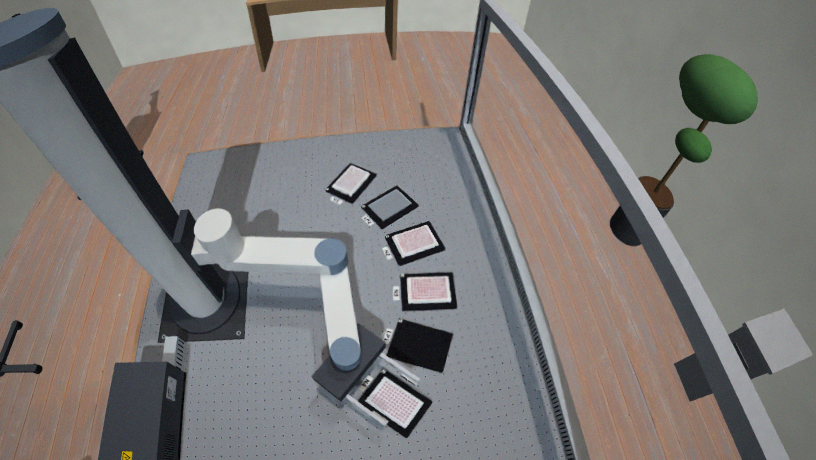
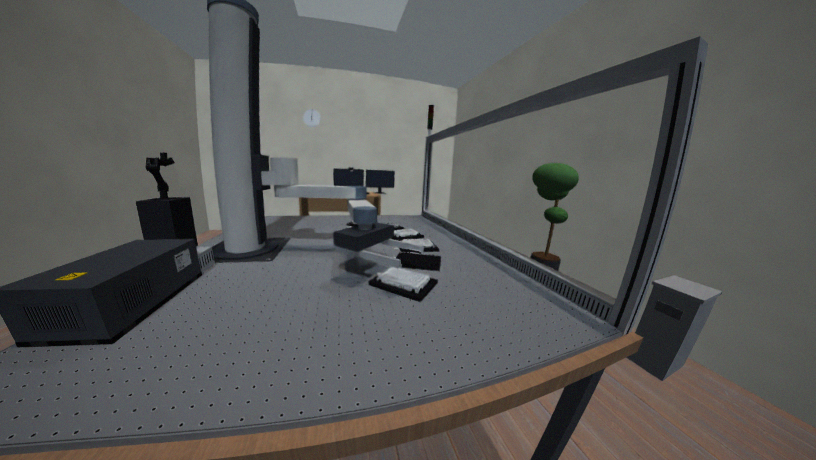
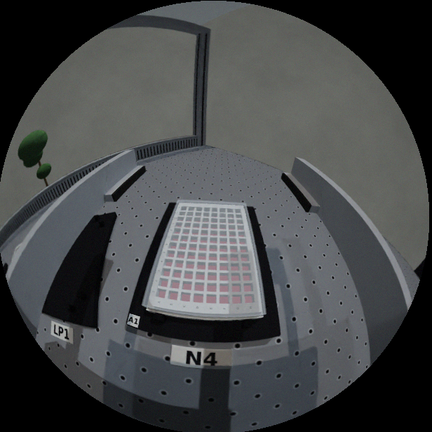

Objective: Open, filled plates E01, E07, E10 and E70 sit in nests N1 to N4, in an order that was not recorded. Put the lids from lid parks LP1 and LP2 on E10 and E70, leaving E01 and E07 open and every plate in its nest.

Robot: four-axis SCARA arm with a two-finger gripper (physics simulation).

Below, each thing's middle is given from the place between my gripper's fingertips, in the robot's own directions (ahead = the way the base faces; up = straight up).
Now: hand 8 cm short of the lid park LP1 (image 1: pixel 420 345), 17 cm to the right of it and 9 cm above it. From my hand the other things lie so: nest N4 (image 3: pixel 268 326) (2 cm behind, 2 cm to the left, 9 cm below); then dark control box (image 2: pixel 107 271) (70 cm behind, 1 cm to the right, 4 cm below); then nest n3 (image 1: pixel 453 304) (13 cm ahead, 34 cm to the left, 9 cm below).
